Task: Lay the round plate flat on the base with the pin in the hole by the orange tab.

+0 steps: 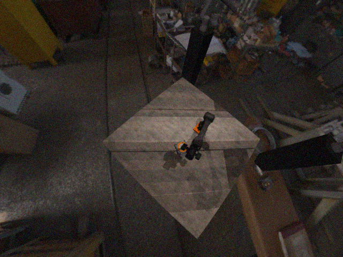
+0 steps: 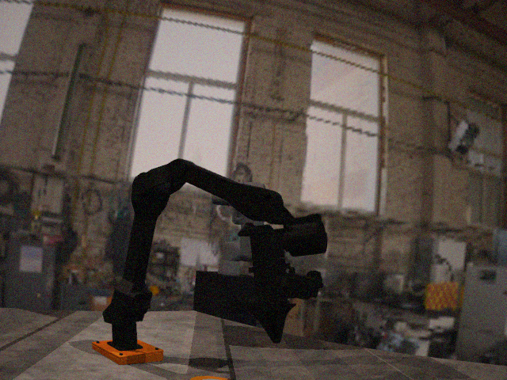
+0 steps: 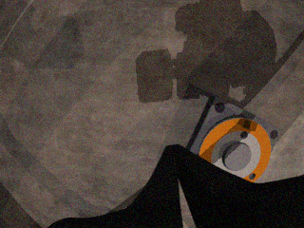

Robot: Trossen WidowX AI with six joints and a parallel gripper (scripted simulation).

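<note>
Now: the round plate 10 cm to the right of my gripper tip, 8 cm below it and 1 cm behind it. Round my gripper tip: dark grey base: 10 cm to the right, 9 cm below, 3 cm behind.
</note>
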